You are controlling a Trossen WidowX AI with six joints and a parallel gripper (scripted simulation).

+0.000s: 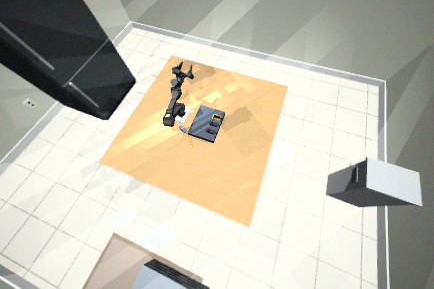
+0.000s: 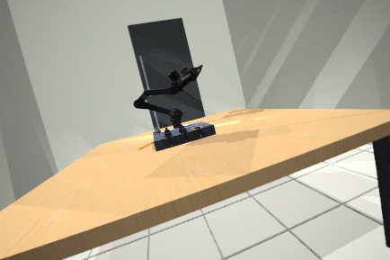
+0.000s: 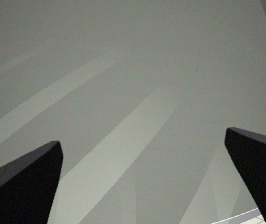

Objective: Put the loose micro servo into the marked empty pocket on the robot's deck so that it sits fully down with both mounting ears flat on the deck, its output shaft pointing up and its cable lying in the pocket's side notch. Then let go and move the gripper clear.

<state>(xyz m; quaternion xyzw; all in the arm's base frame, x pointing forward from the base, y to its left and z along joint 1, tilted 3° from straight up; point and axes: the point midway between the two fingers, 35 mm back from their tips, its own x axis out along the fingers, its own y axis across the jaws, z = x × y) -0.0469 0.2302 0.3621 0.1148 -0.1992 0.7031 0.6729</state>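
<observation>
Now: gripper tip 250 mm short of the dark robot deck, 240 mm to the left of it and 370 mm above it.
</observation>
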